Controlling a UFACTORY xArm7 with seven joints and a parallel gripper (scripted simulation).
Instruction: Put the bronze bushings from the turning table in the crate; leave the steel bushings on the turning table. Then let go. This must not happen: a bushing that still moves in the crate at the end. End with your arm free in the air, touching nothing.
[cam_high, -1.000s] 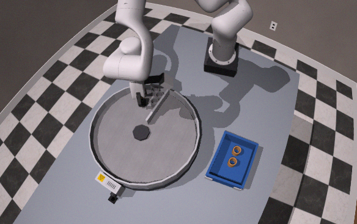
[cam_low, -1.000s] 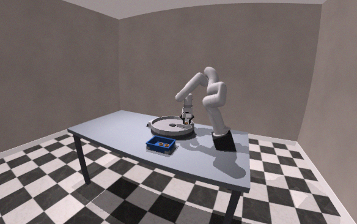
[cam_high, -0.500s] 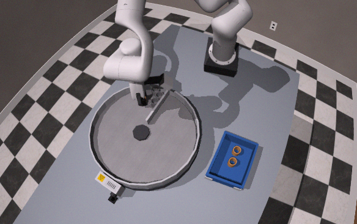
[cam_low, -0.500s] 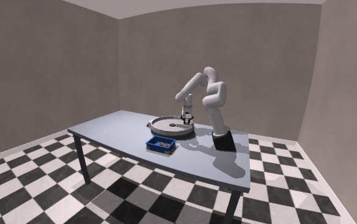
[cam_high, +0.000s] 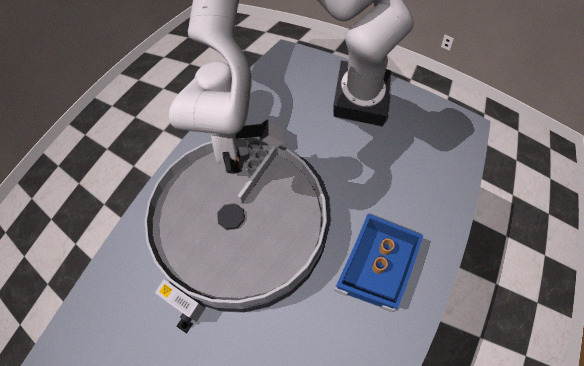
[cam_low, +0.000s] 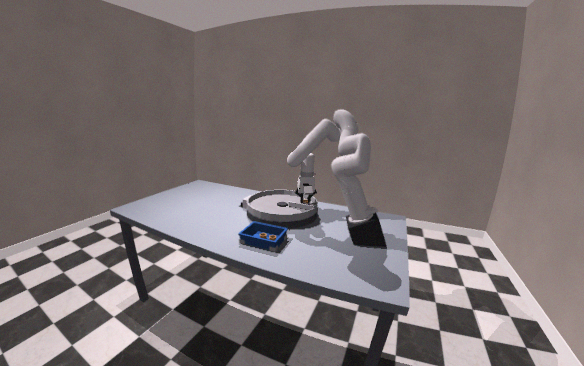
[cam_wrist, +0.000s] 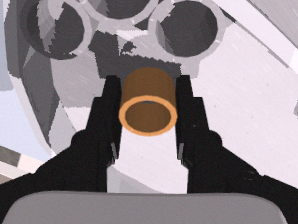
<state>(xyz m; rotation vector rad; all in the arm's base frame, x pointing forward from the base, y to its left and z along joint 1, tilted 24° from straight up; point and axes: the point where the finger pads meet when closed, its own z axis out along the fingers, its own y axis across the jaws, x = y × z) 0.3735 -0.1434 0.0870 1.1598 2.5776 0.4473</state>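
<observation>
The blue crate lies 20 mm behind my hand, 420 mm to the left of it and 60 mm below it. The rest, counted from my hand: turning table: 110 mm ahead, 90 mm to the left, 30 mm below.
</observation>
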